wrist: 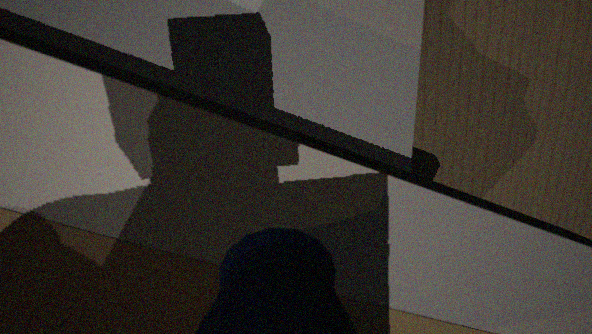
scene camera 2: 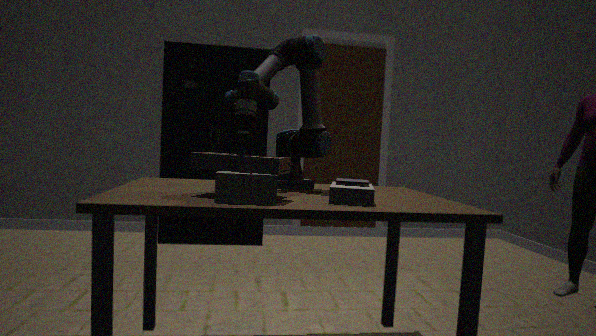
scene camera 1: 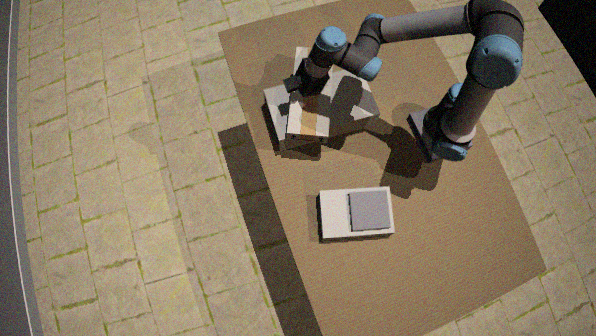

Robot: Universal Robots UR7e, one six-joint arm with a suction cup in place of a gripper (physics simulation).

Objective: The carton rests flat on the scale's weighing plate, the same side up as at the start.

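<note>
The carton, white with a tan stripe, lies flat across the top of pale grey boxes, away from the scale. My suction cup is down on the carton's top face and is shut on it; the exact contact is hidden by the wrist in scene camera 1 and dark in scene camera 2. The scale is a white block with a grey weighing plate, and nothing rests on the plate. The scale does not show in the wrist view.
A pale grey box stands under the carton, and a pale box part shows on its arm side. The brown table carries the arm's base. A person stands at the right.
</note>
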